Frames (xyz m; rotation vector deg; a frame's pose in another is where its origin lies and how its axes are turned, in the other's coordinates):
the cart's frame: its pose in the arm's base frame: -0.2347 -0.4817 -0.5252 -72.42 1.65 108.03
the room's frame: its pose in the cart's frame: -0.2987 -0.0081 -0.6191 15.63 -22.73 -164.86
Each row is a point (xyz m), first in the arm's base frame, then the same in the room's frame.
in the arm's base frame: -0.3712 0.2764 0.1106
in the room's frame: -0.3367 1.0607 1.0729
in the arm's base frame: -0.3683 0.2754 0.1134
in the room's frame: -0.3329 1.0620 1.0718
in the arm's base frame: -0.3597 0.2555 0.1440
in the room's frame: -0.2960 1.0596 1.0781
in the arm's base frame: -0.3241 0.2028 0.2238
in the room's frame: -0.1941 1.0577 1.0835
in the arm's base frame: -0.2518 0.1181 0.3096
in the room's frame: -0.0567 1.0442 1.0570
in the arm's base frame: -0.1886 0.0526 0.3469
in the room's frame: 0.0303 1.0255 1.0151
